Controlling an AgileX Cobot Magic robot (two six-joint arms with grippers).
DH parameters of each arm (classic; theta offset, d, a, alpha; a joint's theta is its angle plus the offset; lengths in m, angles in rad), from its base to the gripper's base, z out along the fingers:
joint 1: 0 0.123 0 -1.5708
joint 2: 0.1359 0 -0.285 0
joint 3: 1.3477 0 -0.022 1.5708
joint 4: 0 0.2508 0 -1.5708
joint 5: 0 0 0.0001 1.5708
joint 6: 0 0.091 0 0
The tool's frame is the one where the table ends.
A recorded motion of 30 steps. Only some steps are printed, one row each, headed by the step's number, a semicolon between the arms.
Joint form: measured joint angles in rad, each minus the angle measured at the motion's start. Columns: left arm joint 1, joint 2, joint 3, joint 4, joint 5, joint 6; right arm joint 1, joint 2, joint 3, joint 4, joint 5, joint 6.
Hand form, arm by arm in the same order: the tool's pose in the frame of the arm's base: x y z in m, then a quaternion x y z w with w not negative. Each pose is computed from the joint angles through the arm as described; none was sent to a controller.
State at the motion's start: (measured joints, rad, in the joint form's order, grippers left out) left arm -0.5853 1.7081 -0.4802 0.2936 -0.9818 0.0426; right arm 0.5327 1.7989 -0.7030 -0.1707 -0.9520 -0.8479
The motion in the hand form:
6: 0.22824 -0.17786 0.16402 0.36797 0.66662 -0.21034 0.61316; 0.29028 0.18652 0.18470 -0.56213 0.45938 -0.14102 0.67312
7: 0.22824 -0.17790 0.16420 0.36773 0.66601 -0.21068 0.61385; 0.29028 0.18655 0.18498 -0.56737 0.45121 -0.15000 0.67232
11: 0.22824 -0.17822 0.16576 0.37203 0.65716 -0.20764 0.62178; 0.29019 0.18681 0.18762 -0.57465 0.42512 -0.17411 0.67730
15: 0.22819 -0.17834 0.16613 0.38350 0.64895 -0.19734 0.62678; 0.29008 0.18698 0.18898 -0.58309 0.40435 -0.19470 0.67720
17: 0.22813 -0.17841 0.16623 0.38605 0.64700 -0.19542 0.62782; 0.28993 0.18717 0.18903 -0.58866 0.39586 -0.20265 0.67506
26: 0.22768 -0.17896 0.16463 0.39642 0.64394 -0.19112 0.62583; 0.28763 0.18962 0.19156 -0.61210 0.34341 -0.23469 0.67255
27: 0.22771 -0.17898 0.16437 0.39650 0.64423 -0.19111 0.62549; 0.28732 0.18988 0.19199 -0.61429 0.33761 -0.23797 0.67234
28: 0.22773 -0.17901 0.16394 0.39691 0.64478 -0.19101 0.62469; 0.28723 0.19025 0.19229 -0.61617 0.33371 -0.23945 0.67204
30: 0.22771 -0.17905 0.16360 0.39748 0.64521 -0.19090 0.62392; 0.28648 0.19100 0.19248 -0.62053 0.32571 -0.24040 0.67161
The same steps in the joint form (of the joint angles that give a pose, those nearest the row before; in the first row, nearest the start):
6: 0.0000 0.0000 0.0000 0.0012 -0.0139 0.0083; 0.0000 0.0000 -0.0057 -0.0086 -0.0039 -0.1481
7: 0.0000 0.0000 0.0000 0.0012 -0.0160 0.0083; 0.0000 0.0000 -0.0058 -0.0086 -0.0070 -0.1744
11: 0.0000 0.0000 0.0000 0.0014 -0.0333 0.0275; 0.0000 0.0000 -0.0057 -0.0086 -0.0363 -0.2415
15: 0.0000 0.0000 0.0000 0.0023 -0.0376 0.0631; 0.0000 0.0000 -0.0057 -0.0096 -0.0513 -0.2999
17: 0.0000 0.0000 0.0000 0.0033 -0.0389 0.0702; 0.0000 0.0000 -0.0058 -0.0126 -0.0521 -0.3243
26: 0.0000 0.0042 0.0000 0.0135 -0.0356 0.0863; 0.0000 -0.0023 -0.0057 -0.0531 -0.0750 -0.4273
27: 0.0000 0.0051 0.0000 0.0135 -0.0356 0.0863; 0.0000 -0.0031 -0.0057 -0.0578 -0.0772 -0.4378
28: 0.0000 0.0063 0.0000 0.0140 -0.0347 0.0863; 0.0000 -0.0035 -0.0068 -0.0626 -0.0770 -0.4432
30: 0.0000 0.0071 0.0000 0.0147 -0.0335 0.0863; 0.0000 -0.0043 -0.0068 -0.0761 -0.0774 -0.4504

